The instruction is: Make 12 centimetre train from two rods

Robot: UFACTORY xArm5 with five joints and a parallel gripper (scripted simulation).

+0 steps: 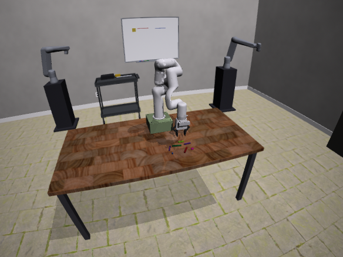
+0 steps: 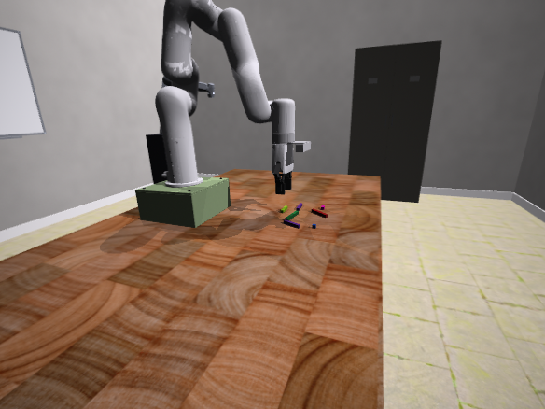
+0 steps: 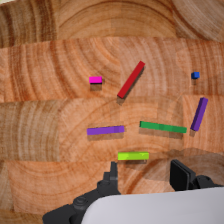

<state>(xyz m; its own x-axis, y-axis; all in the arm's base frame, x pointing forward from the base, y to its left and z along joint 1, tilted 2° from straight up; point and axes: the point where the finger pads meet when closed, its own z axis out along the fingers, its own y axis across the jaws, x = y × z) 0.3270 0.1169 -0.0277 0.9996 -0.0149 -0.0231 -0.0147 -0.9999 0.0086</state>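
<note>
Now: hand 80 mm above the lime rod. From my hand the other things lie so: green rod 80 mm below, 50 mm to the right, 50 mm ahead; magenta rod 130 mm ahead, 80 mm below, 60 mm to the left; red rod 130 mm ahead, 80 mm below.
</note>
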